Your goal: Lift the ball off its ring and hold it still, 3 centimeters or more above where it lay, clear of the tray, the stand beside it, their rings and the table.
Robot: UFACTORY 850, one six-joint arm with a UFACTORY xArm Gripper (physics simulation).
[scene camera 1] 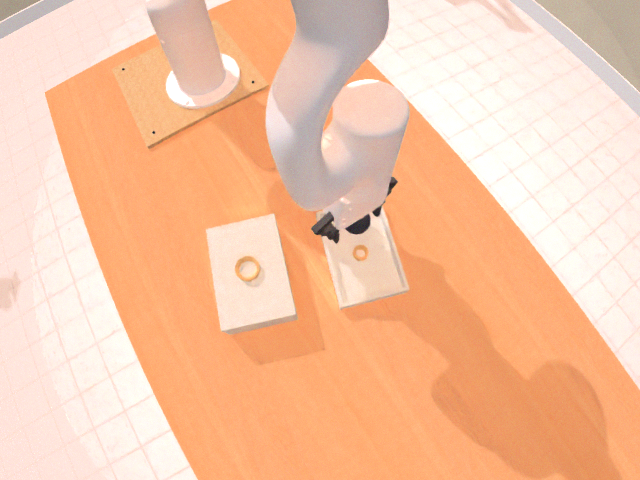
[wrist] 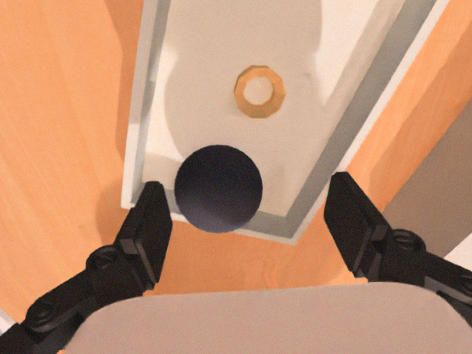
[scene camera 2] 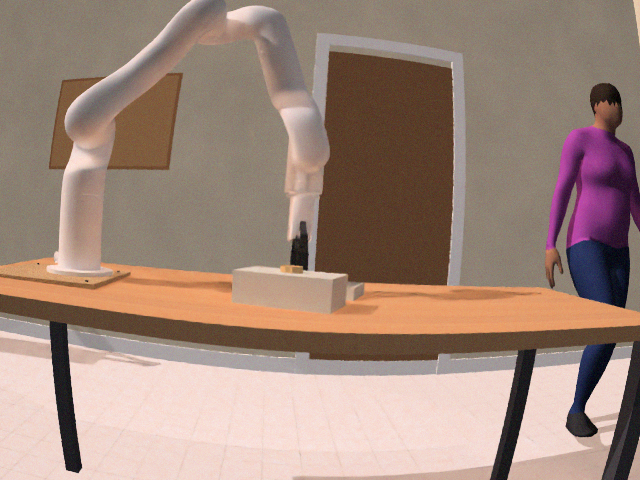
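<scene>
The dark ball (scene camera 1: pixel 357 224) (wrist: pixel 218 188) sits in the pale tray (scene camera 1: pixel 373 299) (scene camera 2: pixel 355 290) (wrist: pixel 131 150), near its end towards the arm's base. It is off the small orange ring (scene camera 1: pixel 354 252) (wrist: pixel 259 111), which lies empty on the tray floor. My gripper (scene camera 1: pixel 356 227) (scene camera 2: pixel 299 267) (wrist: pixel 247 199) is wide open, with its fingers on either side of the ball. In the wrist view the ball is closer to the left finger, with a visible gap to each finger. In scene camera 2 the stand hides the ball and the fingertips' lower ends.
The pale block stand (scene camera 1: pixel 253 304) (scene camera 2: pixel 289 291) is beside the tray, taller than it, with an orange ring (scene camera 1: pixel 238 269) (scene camera 2: pixel 292 269) on top. Its shaded side (wrist: pixel 430 200) shows at the wrist view's right. A person (scene camera 2: pixel 602 191) is beyond the table (scene camera 2: pixel 439 315).
</scene>
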